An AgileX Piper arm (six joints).
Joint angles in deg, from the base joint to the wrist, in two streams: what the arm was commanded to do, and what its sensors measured. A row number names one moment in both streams.
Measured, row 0:
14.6, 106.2, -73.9, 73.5, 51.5, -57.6
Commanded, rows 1 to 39:
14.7, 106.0, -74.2, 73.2, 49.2, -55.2
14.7, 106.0, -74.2, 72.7, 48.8, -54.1
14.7, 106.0, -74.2, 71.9, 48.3, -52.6
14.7, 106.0, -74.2, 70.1, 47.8, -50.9
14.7, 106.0, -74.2, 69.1, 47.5, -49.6
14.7, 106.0, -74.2, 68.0, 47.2, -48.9
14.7, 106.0, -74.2, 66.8, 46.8, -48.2
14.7, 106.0, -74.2, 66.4, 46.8, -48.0
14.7, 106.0, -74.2, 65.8, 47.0, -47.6
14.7, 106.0, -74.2, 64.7, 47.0, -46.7
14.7, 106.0, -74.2, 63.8, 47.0, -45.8
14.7, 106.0, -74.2, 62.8, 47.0, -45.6
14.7, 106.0, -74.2, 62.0, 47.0, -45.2
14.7, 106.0, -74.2, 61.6, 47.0, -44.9
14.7, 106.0, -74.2, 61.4, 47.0, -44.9
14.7, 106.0, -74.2, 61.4, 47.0, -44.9
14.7, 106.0, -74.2, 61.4, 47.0, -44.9
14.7, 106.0, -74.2, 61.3, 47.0, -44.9
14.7, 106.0, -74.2, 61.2, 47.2, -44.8
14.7, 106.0, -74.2, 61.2, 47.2, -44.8
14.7, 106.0, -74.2, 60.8, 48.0, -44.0
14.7, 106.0, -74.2, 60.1, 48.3, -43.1
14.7, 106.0, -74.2, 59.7, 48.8, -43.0
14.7, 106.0, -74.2, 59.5, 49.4, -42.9
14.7, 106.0, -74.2, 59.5, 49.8, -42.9
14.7, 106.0, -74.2, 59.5, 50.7, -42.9
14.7, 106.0, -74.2, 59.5, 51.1, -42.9
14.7, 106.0, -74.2, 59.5, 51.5, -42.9
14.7, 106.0, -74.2, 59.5, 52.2, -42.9
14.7, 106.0, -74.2, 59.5, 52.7, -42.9
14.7, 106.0, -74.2, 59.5, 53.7, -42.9
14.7, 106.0, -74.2, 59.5, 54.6, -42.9
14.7, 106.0, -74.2, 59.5, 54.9, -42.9
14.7, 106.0, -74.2, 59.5, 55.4, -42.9
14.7, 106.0, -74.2, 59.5, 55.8, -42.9
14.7, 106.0, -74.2, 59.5, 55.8, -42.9
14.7, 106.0, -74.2, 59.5, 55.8, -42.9
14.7, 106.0, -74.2, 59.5, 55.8, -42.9
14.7, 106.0, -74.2, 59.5, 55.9, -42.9
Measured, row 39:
14.6, 106.2, -73.9, 59.7, 55.3, -42.8
